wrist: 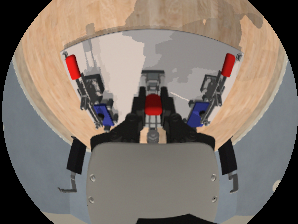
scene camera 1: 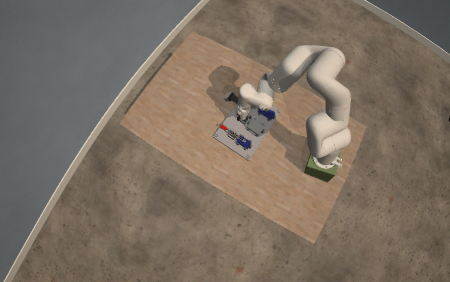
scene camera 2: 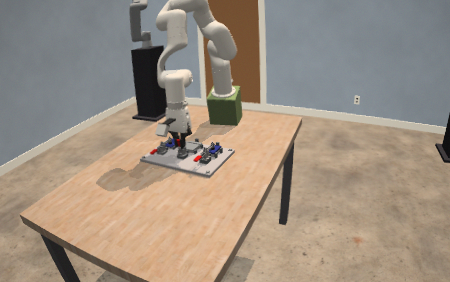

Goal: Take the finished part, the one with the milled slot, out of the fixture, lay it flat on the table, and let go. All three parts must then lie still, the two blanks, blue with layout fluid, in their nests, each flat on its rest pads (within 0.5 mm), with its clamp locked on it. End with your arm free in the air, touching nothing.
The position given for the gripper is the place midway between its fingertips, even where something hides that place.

Note:
In view: the gripper [scene camera 2: 180,146] and a grey fixture plate [scene camera 2: 169,160].
The gripper is seen too in the wrist view [wrist: 153,95]. The grey fixture plate is seen too in the wrist view [wrist: 119,57].

